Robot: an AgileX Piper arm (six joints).
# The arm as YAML. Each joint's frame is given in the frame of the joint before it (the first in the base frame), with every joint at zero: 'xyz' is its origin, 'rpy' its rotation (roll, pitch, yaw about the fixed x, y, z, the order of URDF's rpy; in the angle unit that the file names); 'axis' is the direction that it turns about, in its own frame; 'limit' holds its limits. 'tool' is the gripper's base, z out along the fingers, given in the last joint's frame.
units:
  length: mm
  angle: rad
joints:
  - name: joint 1
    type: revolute
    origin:
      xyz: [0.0, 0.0, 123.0]
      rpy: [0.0, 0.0, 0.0]
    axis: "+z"
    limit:
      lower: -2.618
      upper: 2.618
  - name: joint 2
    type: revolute
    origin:
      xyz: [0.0, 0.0, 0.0]
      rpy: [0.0, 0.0, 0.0]
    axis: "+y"
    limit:
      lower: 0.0
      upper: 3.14
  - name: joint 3
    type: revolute
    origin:
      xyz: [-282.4, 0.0, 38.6]
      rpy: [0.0, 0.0, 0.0]
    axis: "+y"
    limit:
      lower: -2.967
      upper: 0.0
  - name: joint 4
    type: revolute
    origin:
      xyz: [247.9, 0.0, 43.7]
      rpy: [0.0, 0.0, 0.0]
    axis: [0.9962, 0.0, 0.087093]
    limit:
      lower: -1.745
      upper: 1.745
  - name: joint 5
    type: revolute
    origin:
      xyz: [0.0, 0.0, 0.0]
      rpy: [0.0, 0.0, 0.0]
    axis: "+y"
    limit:
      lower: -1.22
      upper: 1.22
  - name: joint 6
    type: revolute
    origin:
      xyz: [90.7, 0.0, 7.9]
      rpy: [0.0, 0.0, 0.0]
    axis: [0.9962, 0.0, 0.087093]
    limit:
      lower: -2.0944
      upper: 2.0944
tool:
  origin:
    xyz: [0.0, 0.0, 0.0]
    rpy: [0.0, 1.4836, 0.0]
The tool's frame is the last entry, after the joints.
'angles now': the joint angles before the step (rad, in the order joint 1, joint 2, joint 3, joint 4, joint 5, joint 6). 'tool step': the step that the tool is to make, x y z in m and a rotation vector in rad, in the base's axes. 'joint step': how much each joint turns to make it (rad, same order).
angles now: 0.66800 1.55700 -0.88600 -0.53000 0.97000 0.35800
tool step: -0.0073 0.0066 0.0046 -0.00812 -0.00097 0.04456
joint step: 0.03921 -0.01702 -0.00015 -0.00093 0.01824 -0.01392
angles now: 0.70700 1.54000 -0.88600 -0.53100 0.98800 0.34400
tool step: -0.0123 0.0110 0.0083 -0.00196 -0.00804 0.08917
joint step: 0.06506 -0.03204 0.00012 -0.00002 0.01496 -0.03391
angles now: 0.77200 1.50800 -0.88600 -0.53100 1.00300 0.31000
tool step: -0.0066 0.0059 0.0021 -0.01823 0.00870 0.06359
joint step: 0.03590 -0.00791 -0.00018 0.00002 0.01303 -0.03715
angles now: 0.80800 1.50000 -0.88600 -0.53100 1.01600 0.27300
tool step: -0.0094 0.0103 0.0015 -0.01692 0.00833 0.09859
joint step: 0.05499 -0.00589 0.00003 -0.00005 0.00288 -0.04993
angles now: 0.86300 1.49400 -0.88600 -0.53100 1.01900 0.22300
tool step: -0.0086 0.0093 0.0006 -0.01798 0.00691 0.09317
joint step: 0.05004 -0.00212 0.00001 -0.00196 0.00011 -0.04703
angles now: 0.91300 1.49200 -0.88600 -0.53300 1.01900 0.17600
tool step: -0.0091 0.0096 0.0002 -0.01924 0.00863 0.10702
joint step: 0.05088 -0.00087 0.00004 -0.00006 -0.00520 -0.06000
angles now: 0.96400 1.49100 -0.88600 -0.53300 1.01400 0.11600
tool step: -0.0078 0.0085 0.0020 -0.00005 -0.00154 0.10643
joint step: 0.04192 -0.00800 0.00004 -0.00002 -0.02208 -0.06104
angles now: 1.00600 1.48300 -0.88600 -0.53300 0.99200 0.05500
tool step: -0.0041 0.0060 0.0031 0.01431 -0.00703 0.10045
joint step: 0.02127 -0.01201 -0.00016 0.00304 -0.03873 -0.07084
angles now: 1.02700 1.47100 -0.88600 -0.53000 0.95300 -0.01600
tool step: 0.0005 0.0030 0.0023 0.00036 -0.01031 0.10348
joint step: -0.00011 -0.00786 0.00003 -0.00006 -0.04220 -0.09500
